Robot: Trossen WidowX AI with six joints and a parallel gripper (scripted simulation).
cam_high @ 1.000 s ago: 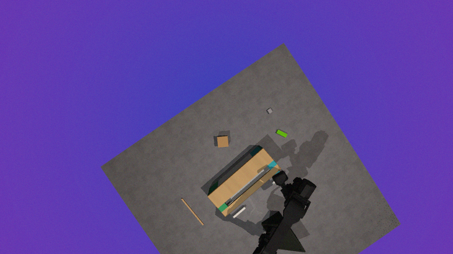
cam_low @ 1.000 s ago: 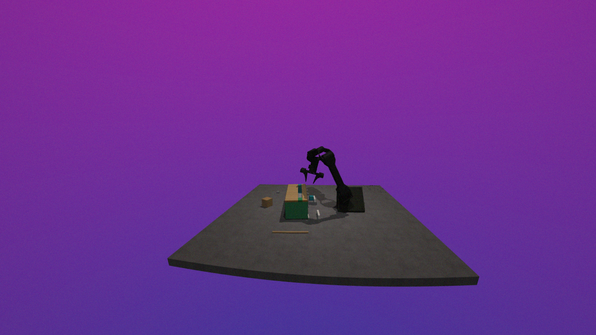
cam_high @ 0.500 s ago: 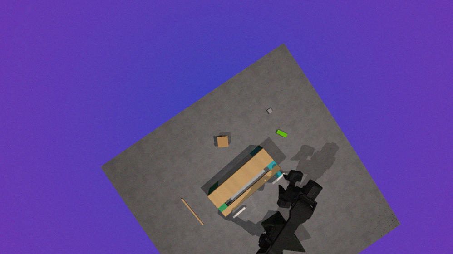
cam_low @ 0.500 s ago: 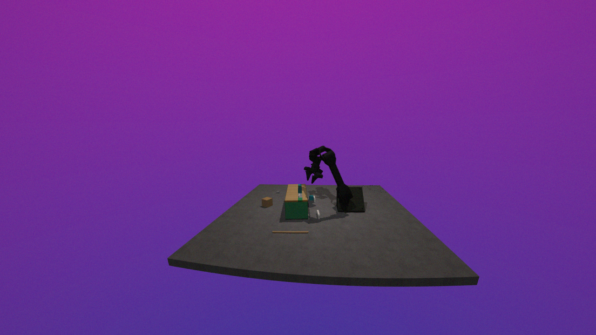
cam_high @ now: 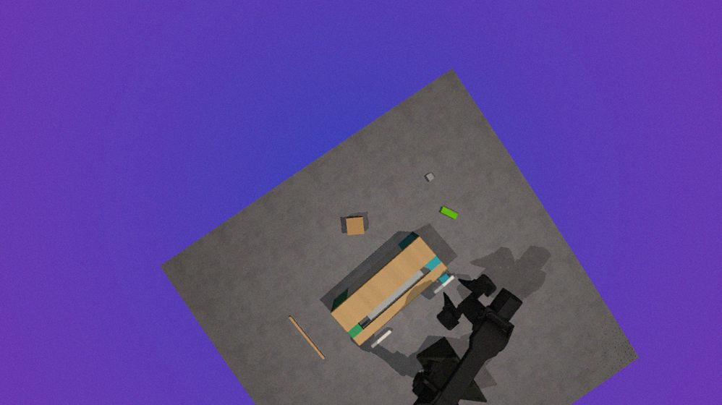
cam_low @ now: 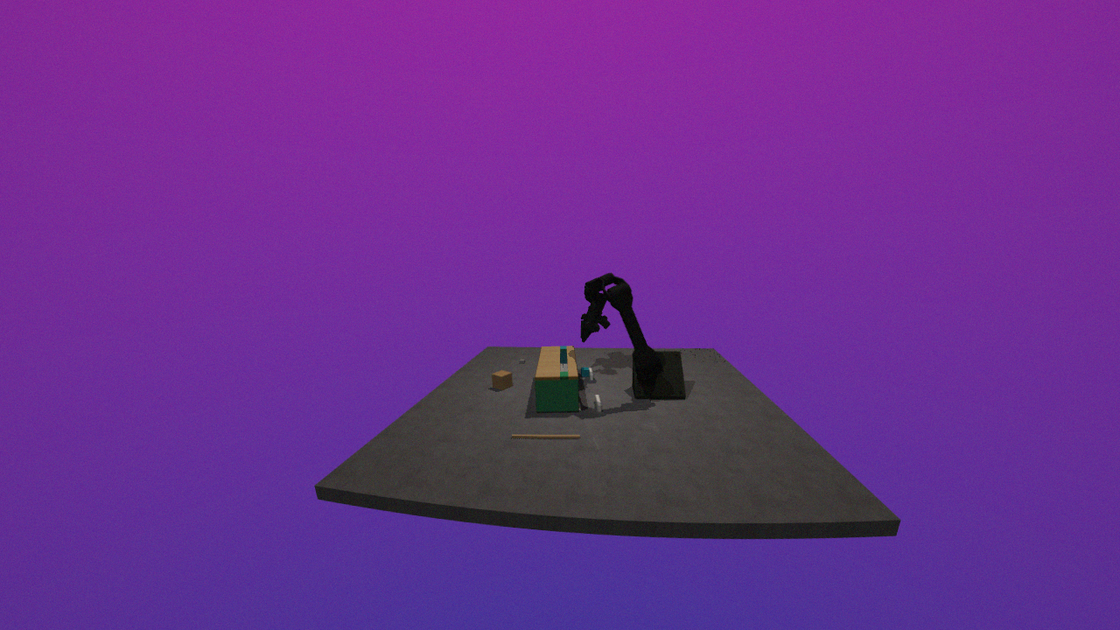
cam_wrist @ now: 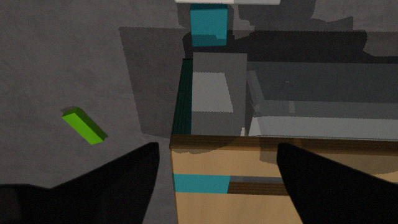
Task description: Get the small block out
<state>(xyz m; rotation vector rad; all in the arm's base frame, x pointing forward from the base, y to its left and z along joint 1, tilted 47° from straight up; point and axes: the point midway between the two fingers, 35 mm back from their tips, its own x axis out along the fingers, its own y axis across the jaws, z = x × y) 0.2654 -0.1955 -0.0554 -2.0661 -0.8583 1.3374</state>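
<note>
My gripper tip is 10 mm past the teal block, 10 mm to the left of it and 140 mm above it. Round my gripper tip: tan cube (310 mm ahead, 180 mm to the left, 130 mm below); box (30 mm ahead, 170 mm to the left, 100 mm below); thin wooden stick (30 mm ahead, 540 mm to the left, 160 mm below).
</note>
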